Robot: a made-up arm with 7 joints.
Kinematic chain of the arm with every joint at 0, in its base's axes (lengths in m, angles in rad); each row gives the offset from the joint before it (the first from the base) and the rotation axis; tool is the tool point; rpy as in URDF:
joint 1: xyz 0 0 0.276 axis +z
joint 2: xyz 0 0 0 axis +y
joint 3: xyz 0 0 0.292 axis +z
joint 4: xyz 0.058 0 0 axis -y
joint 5: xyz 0.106 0 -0.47 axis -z
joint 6: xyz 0 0 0 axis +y
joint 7: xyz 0.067 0 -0.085 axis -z
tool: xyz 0 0 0 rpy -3.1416 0 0
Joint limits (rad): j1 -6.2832..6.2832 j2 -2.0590..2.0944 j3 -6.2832..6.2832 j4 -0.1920..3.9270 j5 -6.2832..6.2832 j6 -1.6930..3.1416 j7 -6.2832..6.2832
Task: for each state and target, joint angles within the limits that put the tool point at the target. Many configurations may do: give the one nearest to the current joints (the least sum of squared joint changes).
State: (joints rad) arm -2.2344 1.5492 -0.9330 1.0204 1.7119 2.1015 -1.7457
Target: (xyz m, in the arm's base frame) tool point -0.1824 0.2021 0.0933
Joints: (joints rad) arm -2.0239 1.5470 -1.2999 0.3232 1.4668 2.4081 -1.7457
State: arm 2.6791 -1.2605 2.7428 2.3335 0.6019 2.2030 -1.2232
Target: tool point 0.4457 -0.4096 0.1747
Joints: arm 2.6998 -0.8666 2.6656 1.7270 0.4806 2.5838 -1.2232
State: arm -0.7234 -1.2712 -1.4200 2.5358 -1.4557 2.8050 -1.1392
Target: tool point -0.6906 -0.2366 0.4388
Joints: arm -0.1194 -1.2628 -1.3756 2.3589 -1.4879 2.4744 -1.1392
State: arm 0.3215 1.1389 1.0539 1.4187 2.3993 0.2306 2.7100
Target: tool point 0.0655 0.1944 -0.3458
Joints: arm 0.3218 1.6982 0.3210 1.2864 2.3590 0.2015 2.7100
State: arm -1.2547 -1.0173 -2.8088 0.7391 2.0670 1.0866 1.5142
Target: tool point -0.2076 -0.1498 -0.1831
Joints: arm -1.0084 -1.4651 -2.6989 0.6972 2.0722 1.0566 1.5142
